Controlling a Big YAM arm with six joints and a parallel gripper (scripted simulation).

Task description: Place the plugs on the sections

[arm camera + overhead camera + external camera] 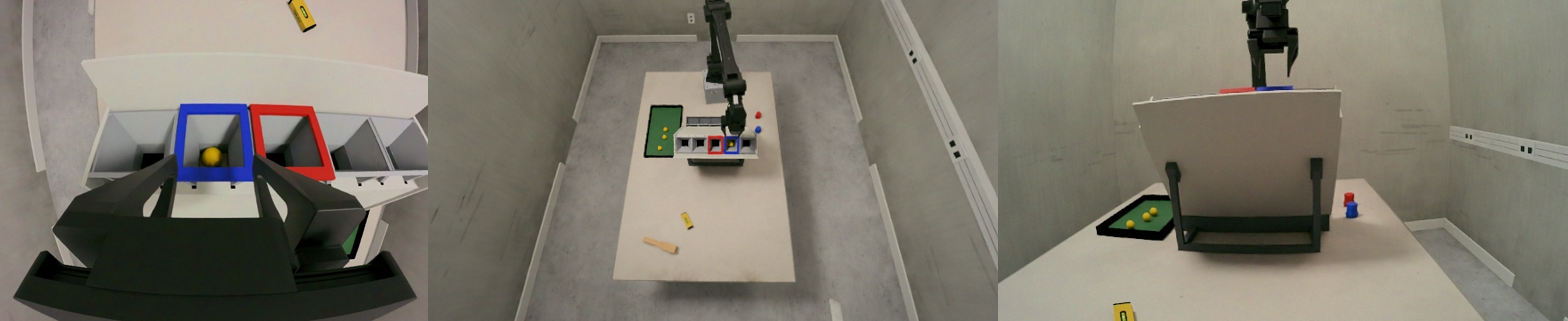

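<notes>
The blue band is 60 mm below my hand and 10 mm ahead of it. Also, from my hand: blue plug (360 mm below, 290 mm behind, 150 mm to the left); then cover (170 mm below, 120 mm behind, 100 mm to the right); then red band (70 mm to the right, 60 mm below, 30 mm ahead).
</notes>
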